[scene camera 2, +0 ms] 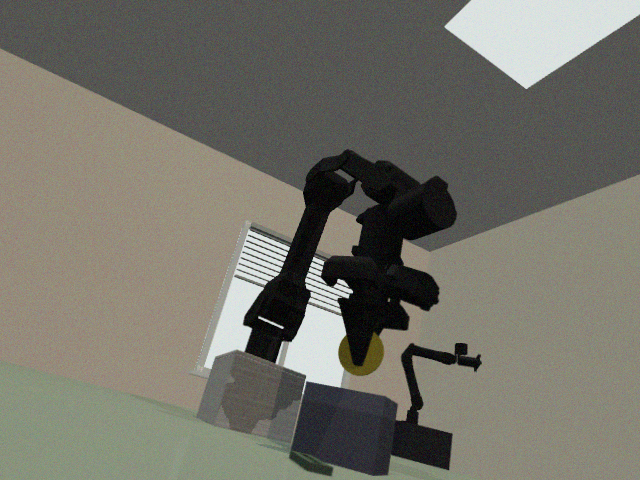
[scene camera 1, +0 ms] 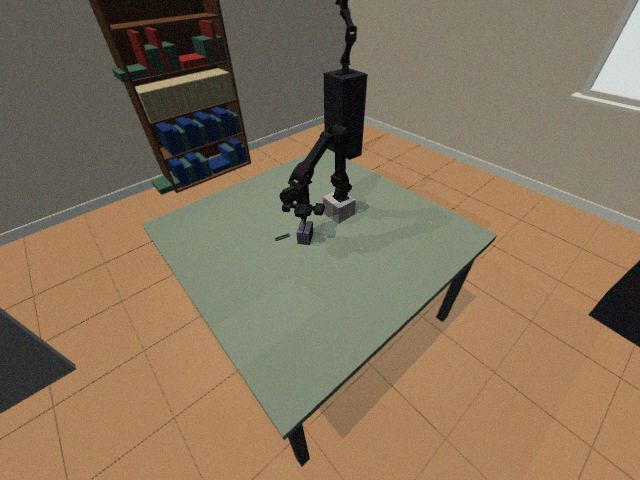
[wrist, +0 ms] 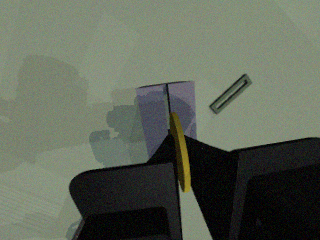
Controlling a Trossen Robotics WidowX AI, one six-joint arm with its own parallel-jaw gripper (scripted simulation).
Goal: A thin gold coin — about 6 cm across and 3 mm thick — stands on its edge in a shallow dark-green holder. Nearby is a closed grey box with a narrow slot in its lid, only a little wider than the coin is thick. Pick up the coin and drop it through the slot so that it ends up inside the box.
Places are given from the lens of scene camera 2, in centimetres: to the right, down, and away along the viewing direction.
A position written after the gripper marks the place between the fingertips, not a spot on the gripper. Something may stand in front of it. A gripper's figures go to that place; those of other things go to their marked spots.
gripper [scene camera 2: 358, 366]: 4, 15, 47
gold coin [scene camera 2: 375, 354]: 6, 13, 47
